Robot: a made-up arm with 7 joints.
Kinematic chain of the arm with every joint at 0, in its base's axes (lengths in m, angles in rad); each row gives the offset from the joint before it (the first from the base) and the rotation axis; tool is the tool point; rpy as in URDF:
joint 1: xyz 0 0 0.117 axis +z
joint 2: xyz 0 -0.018 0.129 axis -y
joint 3: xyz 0 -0.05 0.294 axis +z
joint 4: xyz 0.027 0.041 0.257 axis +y
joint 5: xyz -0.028 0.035 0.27 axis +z
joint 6: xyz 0 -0.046 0.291 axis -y
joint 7: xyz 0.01 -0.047 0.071 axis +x
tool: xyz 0 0 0 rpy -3.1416 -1.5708 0
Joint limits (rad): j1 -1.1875..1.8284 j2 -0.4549..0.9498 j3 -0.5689..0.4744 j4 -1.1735..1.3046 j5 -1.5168..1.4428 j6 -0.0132..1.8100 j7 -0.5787..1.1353
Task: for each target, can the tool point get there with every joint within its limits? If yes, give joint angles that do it. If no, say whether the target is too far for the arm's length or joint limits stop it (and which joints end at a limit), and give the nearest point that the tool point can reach.
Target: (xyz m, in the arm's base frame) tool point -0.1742 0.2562 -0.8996
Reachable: no: joint limits stop it (at a limit: joint 2, joint 4) | nearest point -0.4759 0.6999 0.1613 | short by 1.189 m
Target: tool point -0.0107 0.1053 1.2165
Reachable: yes | joints 0.3644 0.5124 0.3756 1.0053 1.1752 1.5382 -0.1289
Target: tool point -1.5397 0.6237 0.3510
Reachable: no: too far | nearest point -0.9958 0.4034 0.4649 | short by 0.598 m
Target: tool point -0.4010 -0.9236 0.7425
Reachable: yes | joints 1.0524 0.7914 0.3454 -0.4186 -1.1543 0.8236 -0.3641
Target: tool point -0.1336 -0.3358 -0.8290
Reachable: no: joint limits stop it (at a limit: joint 2, joint 4) | nearest point -0.3133 -0.7876 0.1607 | short by 1.103 m
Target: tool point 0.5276 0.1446 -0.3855
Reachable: no: joint limits stop it (at a limit: joint 2, joint 4, joint 5, joint 6) | nearest point 0.8461 0.2319 0.5450 | short by 0.987 m
